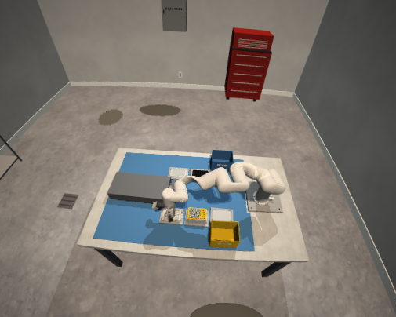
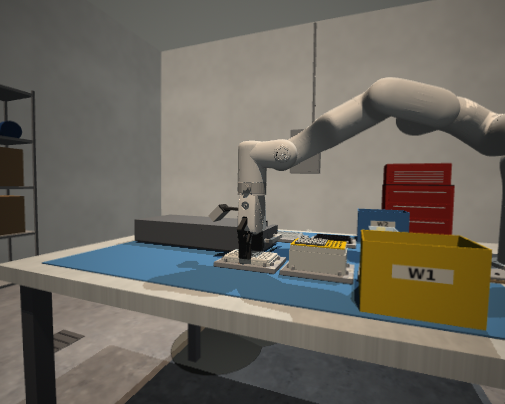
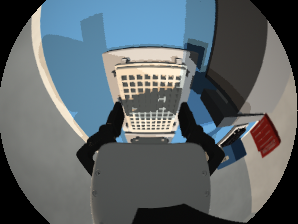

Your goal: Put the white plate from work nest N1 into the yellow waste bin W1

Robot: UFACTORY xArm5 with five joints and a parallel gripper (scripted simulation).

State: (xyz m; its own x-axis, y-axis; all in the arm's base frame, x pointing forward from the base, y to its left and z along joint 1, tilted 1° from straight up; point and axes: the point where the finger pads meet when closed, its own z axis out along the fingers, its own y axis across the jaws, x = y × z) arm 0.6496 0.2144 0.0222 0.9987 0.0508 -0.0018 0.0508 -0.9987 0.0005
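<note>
Right now my hand is 2 cm above the white plate. Also, from my hand: yellow-topped tip box: 18 cm behind, 1 cm to the right, 2 cm above; grey nest: 3 cm below; yellow bin W1: 36 cm behind, 12 cm to the left.
</note>
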